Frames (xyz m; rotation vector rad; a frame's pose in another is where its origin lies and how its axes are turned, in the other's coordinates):
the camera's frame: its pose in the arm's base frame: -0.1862 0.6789 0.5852 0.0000 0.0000 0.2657
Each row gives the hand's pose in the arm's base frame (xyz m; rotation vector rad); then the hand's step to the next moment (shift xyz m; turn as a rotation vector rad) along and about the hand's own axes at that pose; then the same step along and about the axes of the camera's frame.
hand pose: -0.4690 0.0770 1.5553 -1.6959 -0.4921 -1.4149
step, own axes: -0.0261 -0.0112 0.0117 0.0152 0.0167 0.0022
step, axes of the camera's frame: -0.0028 0.0228 -0.0204 0.0146 -0.0152 0.0083
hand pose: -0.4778 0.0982 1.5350 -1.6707 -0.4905 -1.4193
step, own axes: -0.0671 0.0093 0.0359 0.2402 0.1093 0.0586
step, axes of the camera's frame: 0.0199 0.0352 -0.0652 0.1590 -0.1135 0.1868
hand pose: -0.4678 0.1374 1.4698 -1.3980 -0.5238 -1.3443
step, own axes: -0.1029 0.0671 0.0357 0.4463 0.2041 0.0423
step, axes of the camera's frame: 0.0562 0.0315 -0.1105 0.2534 -0.2605 0.3325
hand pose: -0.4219 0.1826 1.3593 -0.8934 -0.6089 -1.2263
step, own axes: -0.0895 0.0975 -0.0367 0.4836 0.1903 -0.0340
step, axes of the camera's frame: 0.0731 0.0058 -0.1161 0.2226 -0.3404 0.3253
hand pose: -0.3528 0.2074 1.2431 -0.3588 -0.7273 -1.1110
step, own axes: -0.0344 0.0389 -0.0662 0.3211 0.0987 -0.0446
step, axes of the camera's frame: 0.0479 -0.0130 -0.0679 0.1246 -0.2454 0.1977
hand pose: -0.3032 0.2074 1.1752 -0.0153 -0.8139 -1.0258
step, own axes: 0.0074 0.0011 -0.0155 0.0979 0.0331 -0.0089
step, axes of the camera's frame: 0.0087 -0.0135 -0.0062 0.0384 -0.0714 0.0647
